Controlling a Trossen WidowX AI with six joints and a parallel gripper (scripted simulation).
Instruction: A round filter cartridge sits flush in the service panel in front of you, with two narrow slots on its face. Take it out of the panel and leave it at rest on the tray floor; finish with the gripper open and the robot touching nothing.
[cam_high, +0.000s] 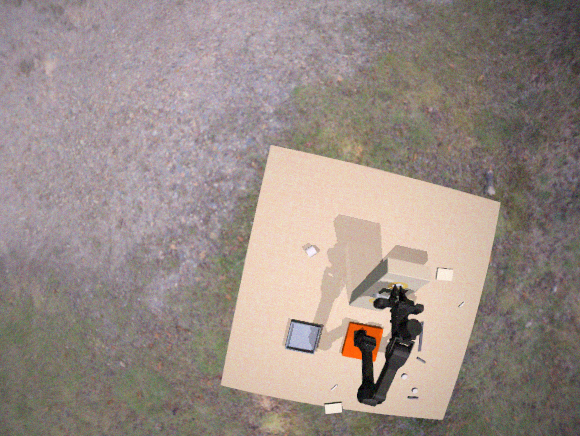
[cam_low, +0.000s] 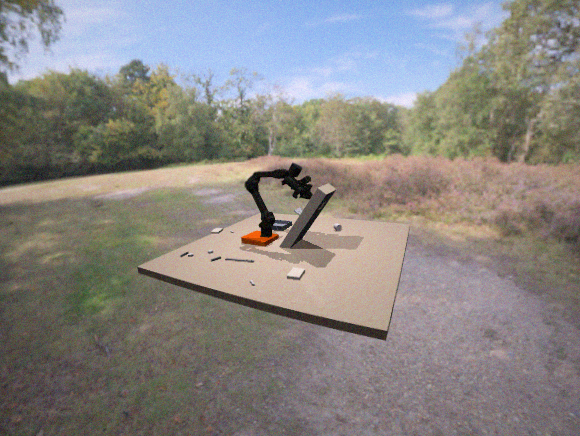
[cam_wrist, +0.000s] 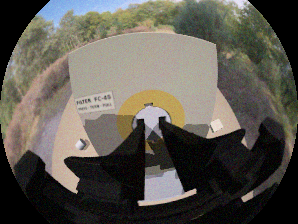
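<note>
Right now the round filter cartridge is 1 cm ahead of my gripper tip and 1 cm below it. The rest, counted from my gripper tip: grey-blue square tray 35 cm behind, 35 cm to the left, 27 cm below.
</note>
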